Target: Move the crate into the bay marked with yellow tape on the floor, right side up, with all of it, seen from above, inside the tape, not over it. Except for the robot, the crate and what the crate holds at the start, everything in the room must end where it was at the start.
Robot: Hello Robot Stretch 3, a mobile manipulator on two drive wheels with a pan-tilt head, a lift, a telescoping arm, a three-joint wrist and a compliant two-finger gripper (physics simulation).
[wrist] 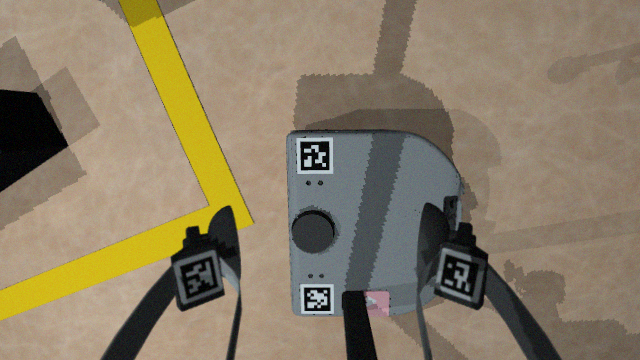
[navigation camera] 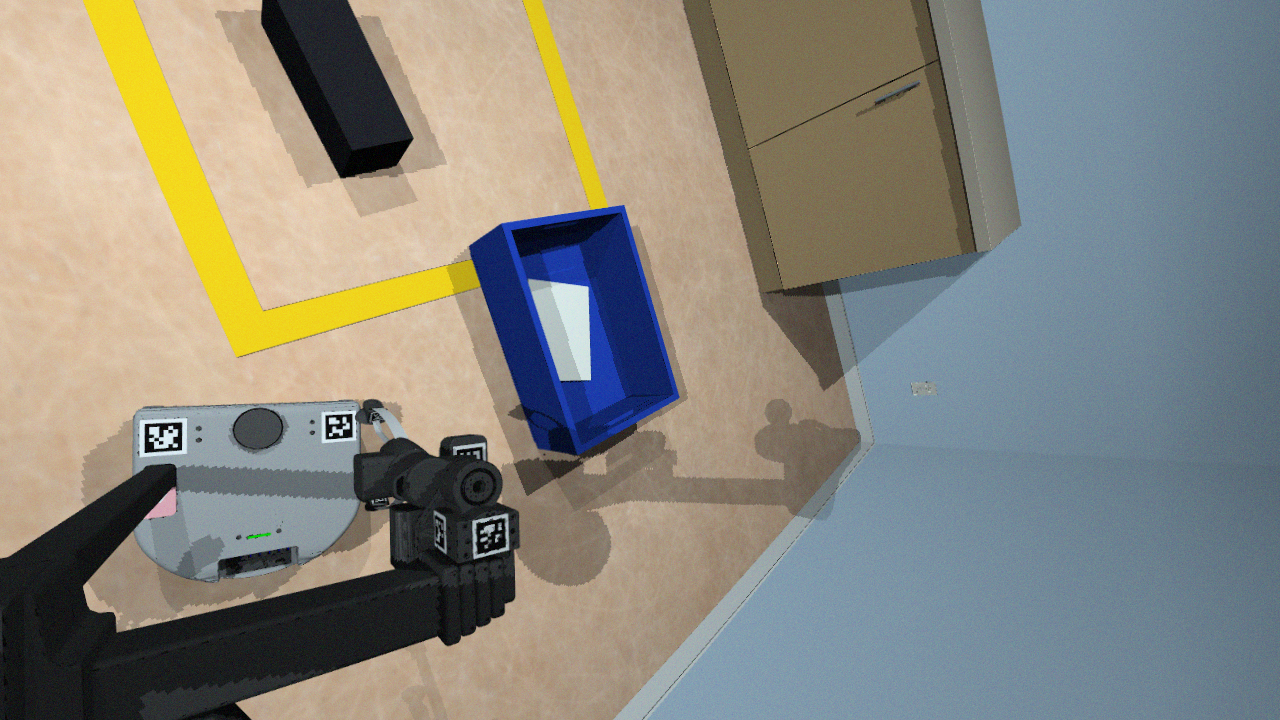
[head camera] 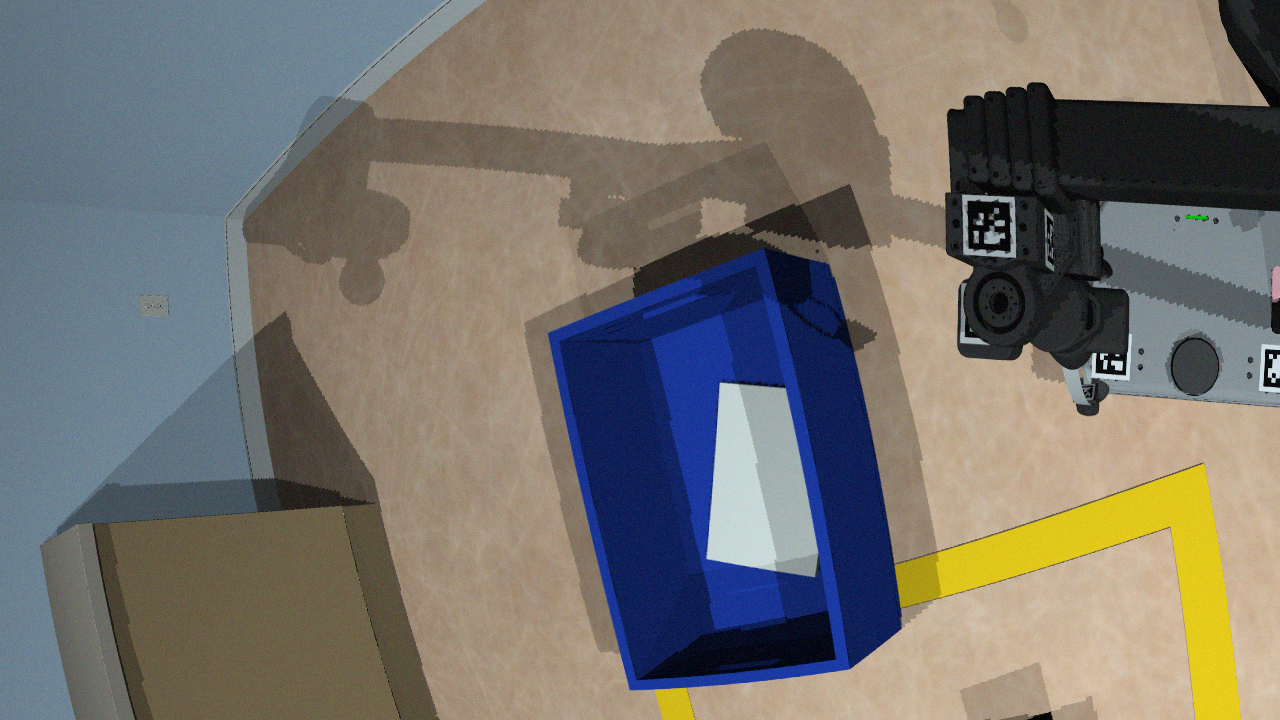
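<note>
The blue crate stands upright, open top up, across a corner of the yellow tape. Most of it lies outside the bay, and it hides that tape corner. A pale, flat-topped item lies inside it. The crate does not show in the wrist view. My gripper is open, with its fingers apart above my base and nothing held between them. In the head and navigation views the wrist hides much of the gripper; it is beside the crate, apart from it.
A long black block is inside the taped bay. A tan cabinet stands by the blue wall, beyond the crate's far side. My base is outside the tape, near another corner.
</note>
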